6 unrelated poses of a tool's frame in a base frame.
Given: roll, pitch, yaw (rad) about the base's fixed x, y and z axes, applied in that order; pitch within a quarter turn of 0, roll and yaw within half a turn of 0; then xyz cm.
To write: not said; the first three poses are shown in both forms.
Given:
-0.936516, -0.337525, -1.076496, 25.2, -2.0, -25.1
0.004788, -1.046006, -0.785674, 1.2, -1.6, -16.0
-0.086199, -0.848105, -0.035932, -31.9, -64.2, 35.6
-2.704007, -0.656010, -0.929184, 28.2, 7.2, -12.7
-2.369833, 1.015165, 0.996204, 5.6, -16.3, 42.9
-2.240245, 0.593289, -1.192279, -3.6, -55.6, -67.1
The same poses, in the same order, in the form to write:
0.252, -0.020, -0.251, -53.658, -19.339, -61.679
0.012, -0.016, -0.160, 0.274, -59.932, -45.016
-0.319, -0.642, 0.356, -4.939, -48.593, -2.059
0.282, 0.072, -0.127, -154.928, -37.587, -53.238
0.056, -0.163, 0.429, -135.781, 58.165, 57.078
-0.036, -0.556, -0.671, -128.357, 33.993, -68.313

